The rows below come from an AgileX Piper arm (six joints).
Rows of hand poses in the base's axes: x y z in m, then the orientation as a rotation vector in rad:
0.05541 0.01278 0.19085 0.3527 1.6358 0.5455
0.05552 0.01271 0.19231 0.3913 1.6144 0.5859
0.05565 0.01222 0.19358 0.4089 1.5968 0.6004
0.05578 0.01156 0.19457 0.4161 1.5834 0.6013
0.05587 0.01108 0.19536 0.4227 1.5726 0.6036
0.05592 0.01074 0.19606 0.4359 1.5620 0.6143
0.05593 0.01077 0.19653 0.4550 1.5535 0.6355
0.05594 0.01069 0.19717 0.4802 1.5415 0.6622
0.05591 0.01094 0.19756 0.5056 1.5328 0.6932
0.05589 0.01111 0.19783 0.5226 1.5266 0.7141
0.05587 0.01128 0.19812 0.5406 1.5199 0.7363
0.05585 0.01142 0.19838 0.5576 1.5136 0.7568
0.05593 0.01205 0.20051 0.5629 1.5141 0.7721
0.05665 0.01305 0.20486 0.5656 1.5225 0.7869
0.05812 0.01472 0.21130 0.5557 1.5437 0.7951
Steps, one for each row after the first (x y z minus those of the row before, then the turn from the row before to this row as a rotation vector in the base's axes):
0.00011 -0.00007 0.00146 0.0515 -0.0088 -0.0044
0.00013 -0.00049 0.00127 0.0221 -0.0109 -0.0065
0.00013 -0.00066 0.00099 0.0067 -0.0101 -0.0076
0.00009 -0.00048 0.00079 0.0069 -0.0079 -0.0056
0.00005 -0.00034 0.00070 0.0162 -0.0057 -0.0041
0.00001 0.00003 0.00047 0.0262 -0.0020 -0.0002
0.00001 -0.00008 0.00064 0.0339 -0.0030 -0.0011
-0.00003 0.00025 0.00039 0.0363 0.0003 0.0027
-0.00002 0.00017 0.00027 0.0244 0.0001 0.0019
-0.00002 0.00017 0.00029 0.0259 0.0001 0.0021
-0.00002 0.00014 0.00026 0.0242 0.0003 0.0017
0.00008 0.00063 0.00213 0.0128 0.0019 0.0071
0.00072 0.00100 0.00435 0.0096 0.0077 0.0111
0.00147 0.00167 0.00644 -0.0042 0.0139 0.0183

